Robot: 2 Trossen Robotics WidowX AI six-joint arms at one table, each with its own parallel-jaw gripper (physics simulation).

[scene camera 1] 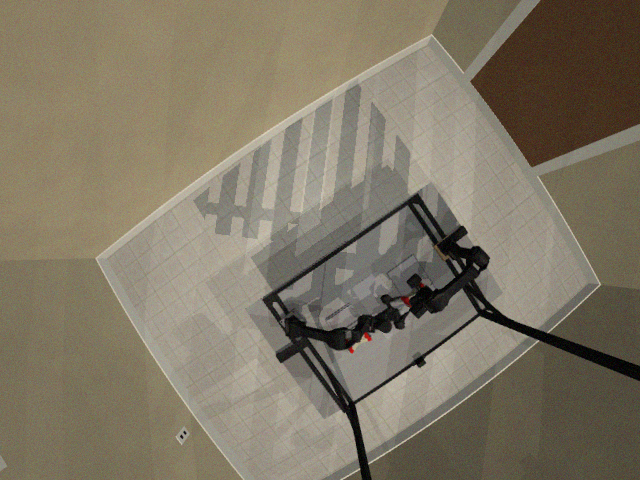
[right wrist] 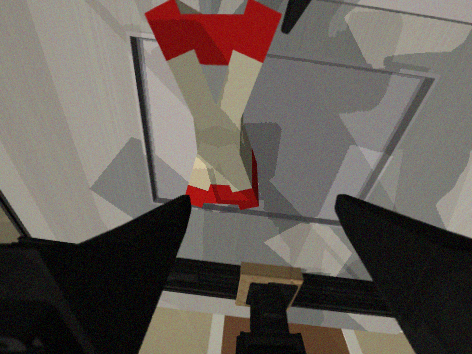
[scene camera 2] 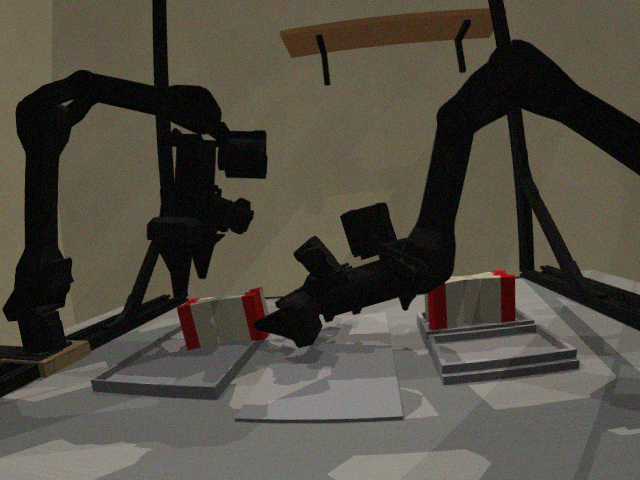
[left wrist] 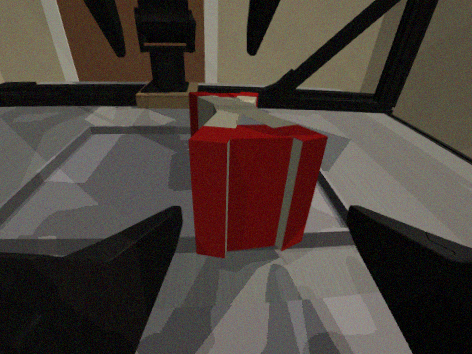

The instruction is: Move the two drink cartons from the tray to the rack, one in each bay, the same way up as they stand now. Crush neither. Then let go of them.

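Places are measured from the left arm's base along level axes (x ahead, y left, z up), in centimetres.
Pixels of known places: left gripper, fingertip midpoint: [scene camera 1: 405, 303] [right wrist: 216, 11] [scene camera 2: 266, 314] [left wrist: 264, 214]; right gripper, fingertip midpoint: [scene camera 1: 420, 288] [right wrist: 262, 201] [scene camera 2: 193, 284] [left wrist: 189, 54]; left arm's base, origin of the base link: [scene camera 1: 292, 322]; right arm's base, origin of the base link: [scene camera 1: 446, 247] [right wrist: 266, 294] [scene camera 2: 45, 349] [left wrist: 170, 87].
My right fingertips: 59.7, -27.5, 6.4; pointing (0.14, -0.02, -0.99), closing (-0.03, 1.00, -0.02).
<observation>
Ahead of a thing's pixels: the offset from my right fingertips to its top centre, as dx, dy, dz. Level surfaces: height alone.
One red-ended carton with a pale middle @[-40.5, -0.8, -3.0] [scene camera 2: 473, 299] [scene camera 1: 360, 343] sits upright in the far bay of the grey rack @[-39.8, +5.6, -8.8] [scene camera 2: 509, 362]; the near bay holds nothing. The other carton @[-3.2, -2.8, -2.2] [scene camera 2: 222, 321] [left wrist: 260, 195] [right wrist: 220, 125] is at the tray @[+0.9, +0.9, -9.2] [scene camera 2: 155, 388] [right wrist: 145, 120], leaning slightly in scene camera 2, its middle narrower than its ends. My left gripper [scene camera 2: 281, 333] [left wrist: 264, 214] is open and empty, low at that carton's near end, fingertips apart on either side in its wrist view. My right gripper [scene camera 2: 190, 287] [left wrist: 189, 54] [right wrist: 262, 201] is open and empty above the tray.
A flat grey board @[dz -10.3] [scene camera 2: 330, 403] lies between the tray and the rack. The left arm reaches across above it, close to the right arm. Black frame posts [scene camera 2: 519, 196] stand around the table, and a wooden shelf [scene camera 2: 387, 32] hangs on the wall.
</observation>
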